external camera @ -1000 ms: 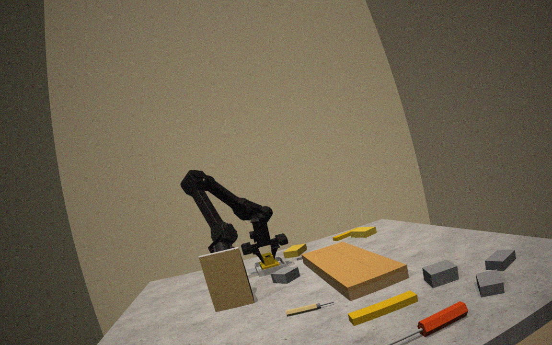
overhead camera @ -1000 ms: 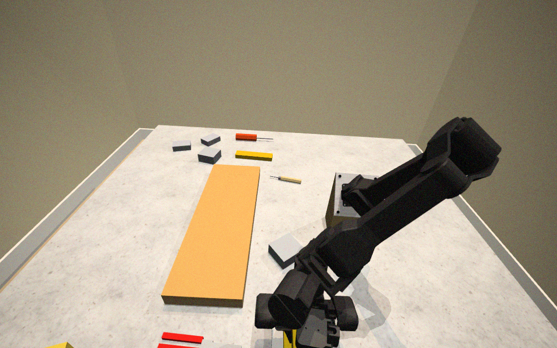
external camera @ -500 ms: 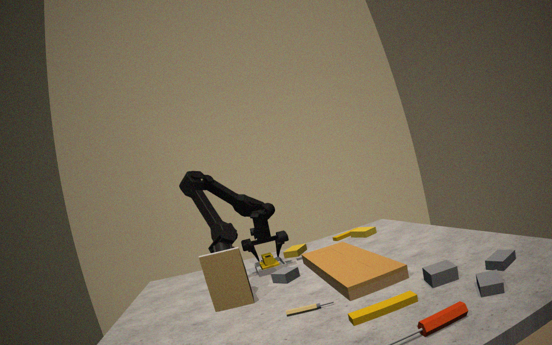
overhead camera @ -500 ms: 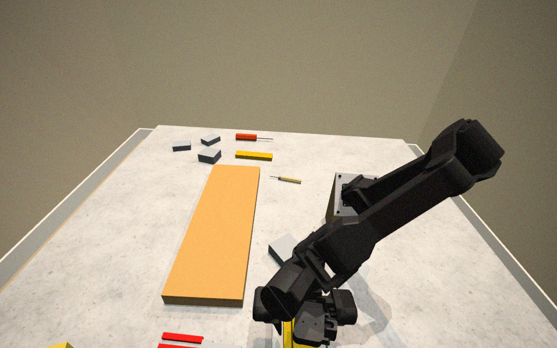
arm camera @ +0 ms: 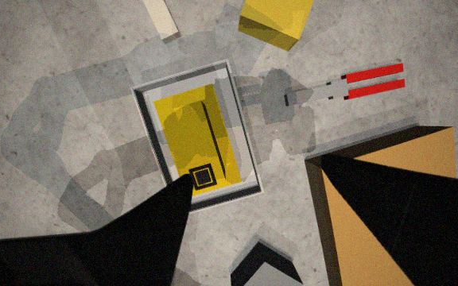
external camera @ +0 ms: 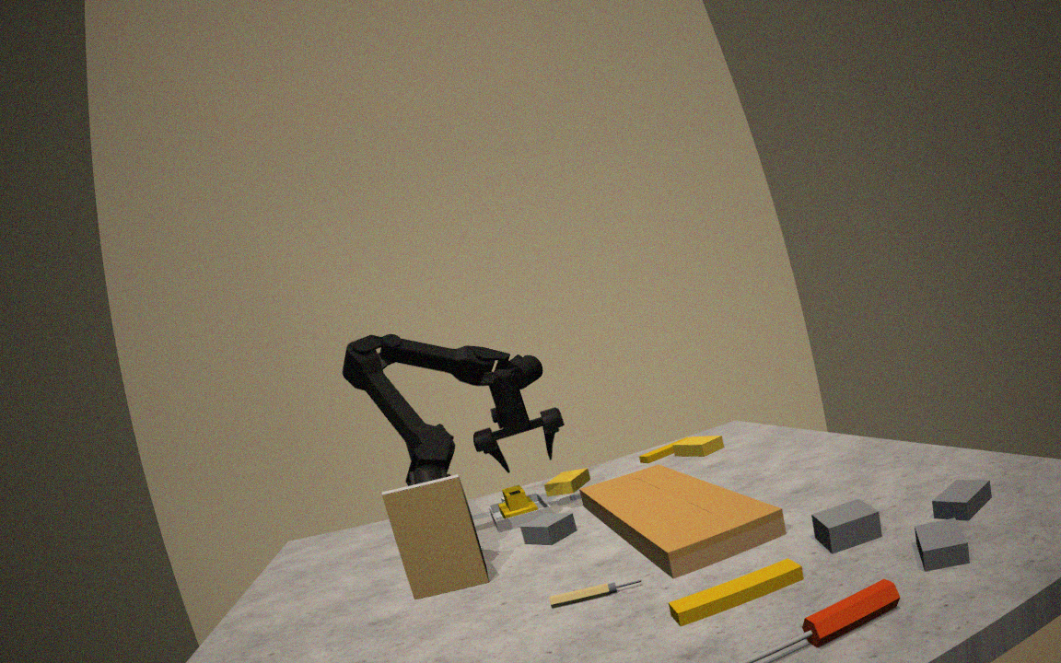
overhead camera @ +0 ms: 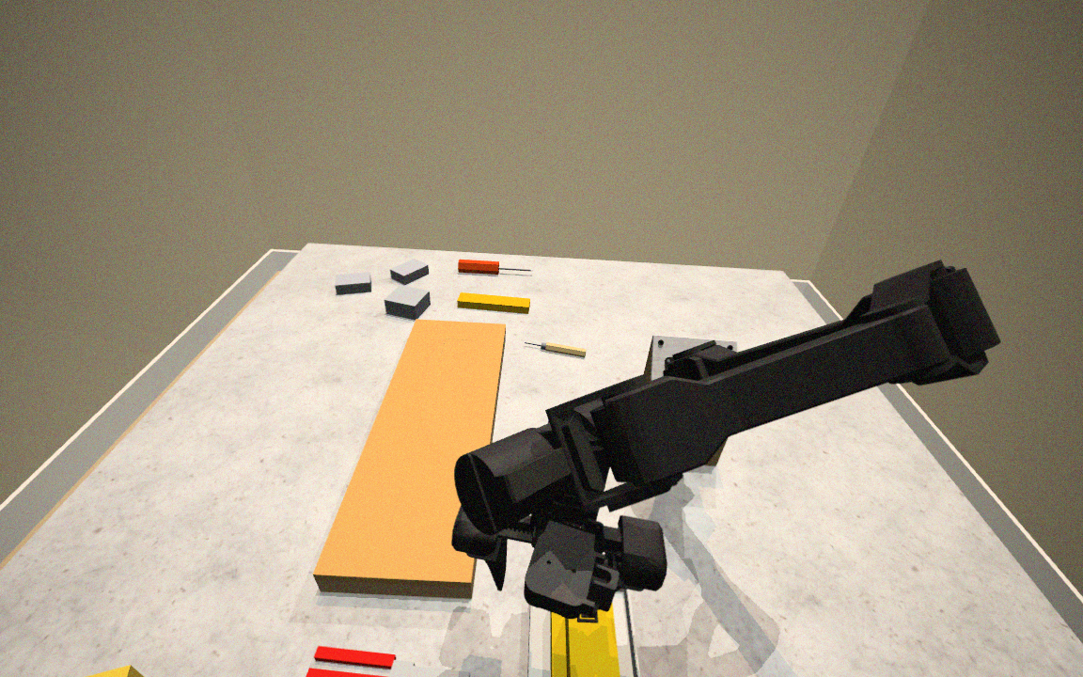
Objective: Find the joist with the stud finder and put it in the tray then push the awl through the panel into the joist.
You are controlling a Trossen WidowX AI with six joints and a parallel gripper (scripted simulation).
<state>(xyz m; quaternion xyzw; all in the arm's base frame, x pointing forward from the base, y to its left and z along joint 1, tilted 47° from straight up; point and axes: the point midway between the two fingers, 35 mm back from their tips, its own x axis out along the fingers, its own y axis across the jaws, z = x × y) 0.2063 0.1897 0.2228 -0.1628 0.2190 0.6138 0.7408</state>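
Now: the wooden-handled awl 2 cm behind my gripper tip, 54 cm to the right of it and 10 cm below it. From my gripper tip the other things lie so: square light: 5 cm behind, 1 cm to the right, 5 cm below; then white tray: 4 cm behind, 2 cm to the left, 10 cm below; then stud finder: 5 cm behind, 1 cm to the left, 6 cm below.
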